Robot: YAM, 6 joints.
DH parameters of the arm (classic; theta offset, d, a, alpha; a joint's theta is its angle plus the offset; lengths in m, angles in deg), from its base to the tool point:
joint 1: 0 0.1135 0.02 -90
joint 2: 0 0 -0.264 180
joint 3: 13.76 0 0.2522 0
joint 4: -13.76 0 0.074 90
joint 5: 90 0 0 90
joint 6: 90 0.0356 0 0
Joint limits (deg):
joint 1: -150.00..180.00
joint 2: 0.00..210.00
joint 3: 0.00..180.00
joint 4: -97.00..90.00
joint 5: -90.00..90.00
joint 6: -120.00..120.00
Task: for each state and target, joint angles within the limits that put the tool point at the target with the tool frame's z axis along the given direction. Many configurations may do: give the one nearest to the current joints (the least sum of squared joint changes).
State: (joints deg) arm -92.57 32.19 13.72 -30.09 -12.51 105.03
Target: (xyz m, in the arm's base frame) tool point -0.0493 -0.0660 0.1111 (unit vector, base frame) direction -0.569 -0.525 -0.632
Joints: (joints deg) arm -121.54 0.15 1.86 -42.01 12.15 105.03
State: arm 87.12 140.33 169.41 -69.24 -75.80 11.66
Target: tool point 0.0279 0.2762 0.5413 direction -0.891 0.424 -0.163
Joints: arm 77.14 116.43 176.24 -96.97 -74.35 11.66
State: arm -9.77 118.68 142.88 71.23 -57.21 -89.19
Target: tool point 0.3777 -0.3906 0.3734 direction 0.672 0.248 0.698
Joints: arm -48.47 157.63 158.87 68.34 -41.87 -89.19
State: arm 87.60 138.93 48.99 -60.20 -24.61 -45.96
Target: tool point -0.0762 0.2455 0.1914 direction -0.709 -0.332 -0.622
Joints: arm 101.20 96.25 61.20 -71.77 -49.47 -45.96
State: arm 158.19 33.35 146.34 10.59 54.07 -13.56
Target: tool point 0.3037 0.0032 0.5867 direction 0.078 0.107 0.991
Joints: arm 179.88 28.52 124.01 -1.01 6.15 -13.56
